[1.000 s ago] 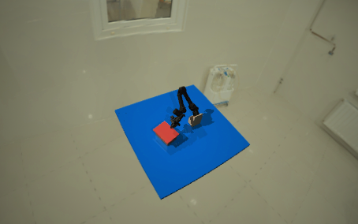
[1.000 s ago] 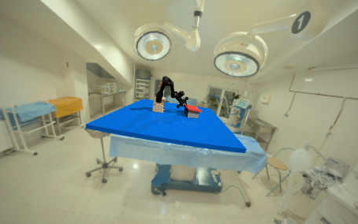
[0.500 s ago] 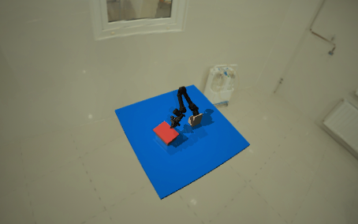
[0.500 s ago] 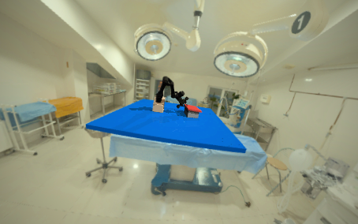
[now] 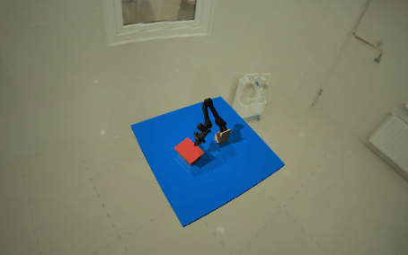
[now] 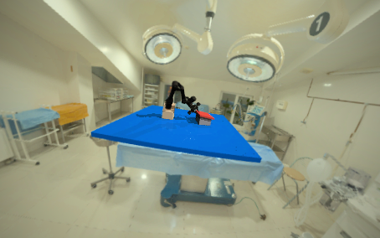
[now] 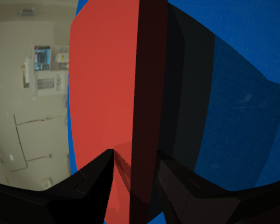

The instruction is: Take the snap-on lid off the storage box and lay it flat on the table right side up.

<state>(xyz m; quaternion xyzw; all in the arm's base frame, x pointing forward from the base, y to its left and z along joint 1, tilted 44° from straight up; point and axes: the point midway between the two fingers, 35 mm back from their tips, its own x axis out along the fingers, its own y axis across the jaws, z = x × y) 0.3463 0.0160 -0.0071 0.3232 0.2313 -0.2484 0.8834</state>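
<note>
My gripper tip is 7 cm short of the lid, 2 cm to the right of it and 1 cm above it. Round my gripper tip: storage box 7 cm ahead, 2 cm to the left, 6 cm below.
</note>
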